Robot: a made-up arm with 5 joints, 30 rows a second.
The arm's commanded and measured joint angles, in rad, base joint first. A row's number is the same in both.
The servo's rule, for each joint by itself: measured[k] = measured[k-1] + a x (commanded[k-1-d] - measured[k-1]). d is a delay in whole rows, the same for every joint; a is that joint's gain. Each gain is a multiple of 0.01, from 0.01 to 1. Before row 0 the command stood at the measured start. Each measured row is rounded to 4 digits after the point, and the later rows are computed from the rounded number. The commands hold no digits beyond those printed.
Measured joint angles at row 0:
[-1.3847 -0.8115 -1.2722 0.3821 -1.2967]
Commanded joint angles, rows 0 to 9:
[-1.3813 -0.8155 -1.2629 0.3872 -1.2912]
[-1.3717 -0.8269 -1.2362 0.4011 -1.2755]
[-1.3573 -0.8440 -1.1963 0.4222 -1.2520]
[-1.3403 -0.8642 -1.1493 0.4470 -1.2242]
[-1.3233 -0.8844 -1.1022 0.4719 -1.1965]
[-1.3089 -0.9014 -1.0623 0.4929 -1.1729]
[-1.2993 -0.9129 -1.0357 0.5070 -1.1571]
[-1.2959 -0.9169 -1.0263 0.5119 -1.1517]
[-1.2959 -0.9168 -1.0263 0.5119 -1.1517]
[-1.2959 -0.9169 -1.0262 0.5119 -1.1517]
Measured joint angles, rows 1 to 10:
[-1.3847 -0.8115 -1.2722 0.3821 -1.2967]
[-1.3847 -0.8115 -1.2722 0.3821 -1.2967]
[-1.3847 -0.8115 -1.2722 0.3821 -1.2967]
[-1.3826 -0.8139 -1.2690 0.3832 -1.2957]
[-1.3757 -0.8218 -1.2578 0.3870 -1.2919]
[-1.3641 -0.8353 -1.2369 0.3944 -1.2843]
[-1.3491 -0.8529 -1.2071 0.4054 -1.2729]
[-1.3328 -0.8721 -1.1714 0.4194 -1.2584]
[-1.3177 -0.8900 -1.1343 0.4348 -1.2422]
[-1.3061 -0.9040 -1.1008 0.4500 -1.2260]
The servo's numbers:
d 3
a 0.63 0.61 0.34 0.21 0.19

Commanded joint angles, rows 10 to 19:
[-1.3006 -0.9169 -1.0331 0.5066 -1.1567]
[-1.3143 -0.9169 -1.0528 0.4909 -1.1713]
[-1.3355 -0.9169 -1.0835 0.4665 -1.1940]
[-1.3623 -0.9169 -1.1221 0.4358 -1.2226]
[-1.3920 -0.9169 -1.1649 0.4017 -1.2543]
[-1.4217 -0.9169 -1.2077 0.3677 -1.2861]
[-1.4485 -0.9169 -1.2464 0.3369 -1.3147]
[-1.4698 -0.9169 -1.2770 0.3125 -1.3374]
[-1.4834 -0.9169 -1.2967 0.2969 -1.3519]
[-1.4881 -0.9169 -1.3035 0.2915 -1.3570]
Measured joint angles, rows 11 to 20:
[-1.2997 -0.9119 -1.0755 0.4630 -1.2119]
[-1.2973 -0.9149 -1.0588 0.4733 -1.2005]
[-1.2964 -0.9161 -1.0477 0.4814 -1.1912]
[-1.2990 -0.9166 -1.0427 0.4867 -1.1846]
[-1.3086 -0.9168 -1.0461 0.4876 -1.1821]
[-1.3255 -0.9169 -1.0588 0.4832 -1.1844]
[-1.3487 -0.9169 -1.0803 0.4732 -1.1917]
[-1.3760 -0.9169 -1.1091 0.4582 -1.2036]
[-1.4048 -0.9169 -1.1426 0.4392 -1.2193]
[-1.4323 -0.9169 -1.1779 0.4177 -1.2374]

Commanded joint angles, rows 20 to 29:
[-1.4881 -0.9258 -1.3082 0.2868 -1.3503]
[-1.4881 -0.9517 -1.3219 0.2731 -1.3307]
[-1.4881 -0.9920 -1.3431 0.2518 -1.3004]
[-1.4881 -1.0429 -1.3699 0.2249 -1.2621]
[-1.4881 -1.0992 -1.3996 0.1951 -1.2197]
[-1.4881 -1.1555 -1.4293 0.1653 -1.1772]
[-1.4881 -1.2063 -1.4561 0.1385 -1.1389]
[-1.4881 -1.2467 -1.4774 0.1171 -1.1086]
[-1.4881 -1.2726 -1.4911 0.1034 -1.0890]
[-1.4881 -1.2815 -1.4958 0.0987 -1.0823]
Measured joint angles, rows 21 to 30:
[-1.4559 -0.9169 -1.2116 0.3956 -1.2564]
[-1.4732 -0.9169 -1.2405 0.3749 -1.2745]
[-1.4826 -0.9169 -1.2619 0.3574 -1.2902]
[-1.4861 -0.9223 -1.2776 0.3426 -1.3016]
[-1.4874 -0.9402 -1.2927 0.3280 -1.3071]
[-1.4878 -0.9718 -1.3098 0.3120 -1.3058]
[-1.4880 -1.0152 -1.3302 0.2937 -1.2975]
[-1.4881 -1.0664 -1.3538 0.2730 -1.2827]
[-1.4881 -1.1208 -1.3795 0.2504 -1.2627]
[-1.4881 -1.1730 -1.4055 0.2269 -1.2392]

